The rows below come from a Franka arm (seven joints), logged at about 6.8 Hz.
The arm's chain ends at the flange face. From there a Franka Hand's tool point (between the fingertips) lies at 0.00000 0.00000 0.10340 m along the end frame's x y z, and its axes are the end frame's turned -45 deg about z.
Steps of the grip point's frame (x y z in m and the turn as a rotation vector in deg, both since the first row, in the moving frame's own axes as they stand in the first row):
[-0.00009 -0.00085 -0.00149 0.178 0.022 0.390]
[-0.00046 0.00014 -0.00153 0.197 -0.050 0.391]
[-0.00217 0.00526 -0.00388 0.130 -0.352 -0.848]
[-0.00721 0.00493 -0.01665 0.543 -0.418 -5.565]
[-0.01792 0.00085 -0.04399 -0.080 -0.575 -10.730]
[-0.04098 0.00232 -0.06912 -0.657 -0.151 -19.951]
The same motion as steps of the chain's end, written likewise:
[-0.00047 -0.00028 -0.00149 0.141 -0.110 0.390]
[0.00009 0.00061 -0.00153 0.104 -0.175 0.391]
[0.00280 0.00497 -0.00388 -0.157 -0.341 -0.848]
[-0.00038 0.00868 -0.01664 0.088 -0.680 -5.565]
[-0.01152 0.01238 -0.04398 -0.463 -0.350 -10.730]
[-0.02815 0.02972 -0.06911 -0.571 0.358 -19.951]

